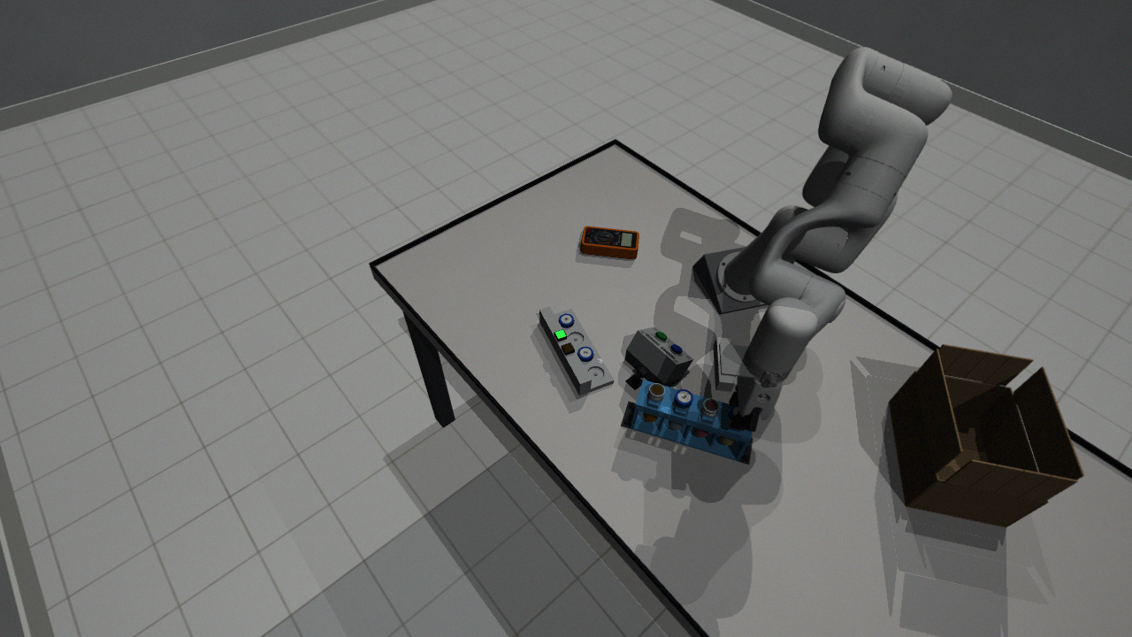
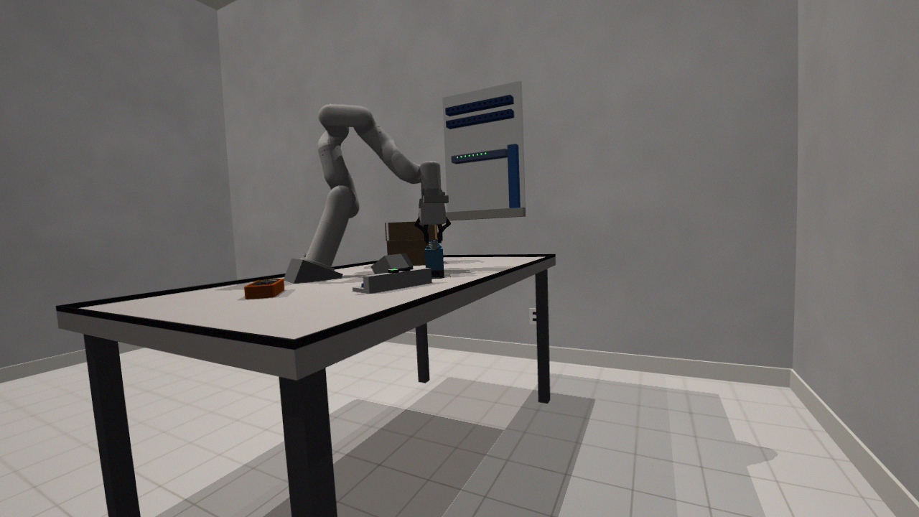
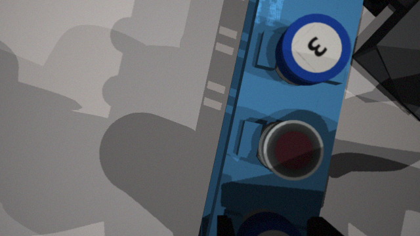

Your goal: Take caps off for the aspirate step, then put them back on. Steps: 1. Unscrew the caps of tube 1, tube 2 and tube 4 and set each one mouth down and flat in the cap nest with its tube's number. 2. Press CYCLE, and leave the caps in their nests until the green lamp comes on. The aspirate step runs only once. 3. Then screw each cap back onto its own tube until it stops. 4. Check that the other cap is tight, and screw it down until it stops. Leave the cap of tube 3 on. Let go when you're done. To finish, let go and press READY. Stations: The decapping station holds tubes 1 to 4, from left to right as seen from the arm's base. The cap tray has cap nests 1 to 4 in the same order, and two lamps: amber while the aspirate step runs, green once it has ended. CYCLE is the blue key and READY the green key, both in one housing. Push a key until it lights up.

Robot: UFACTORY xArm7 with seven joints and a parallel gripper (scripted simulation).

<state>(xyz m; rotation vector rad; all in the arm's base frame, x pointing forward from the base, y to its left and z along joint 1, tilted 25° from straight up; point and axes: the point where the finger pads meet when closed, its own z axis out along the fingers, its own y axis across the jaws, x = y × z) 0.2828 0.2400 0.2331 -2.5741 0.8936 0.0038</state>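
The cap 1 lies 10 mm below my hand. Round my hand: cap 3: 80 mm to the right, 70 mm ahead, 10 mm below; then blue key: 200 mm to the right, 60 mm below, 20 mm behind; then key housing: 220 mm to the right, 70 mm below, 10 mm ahead.
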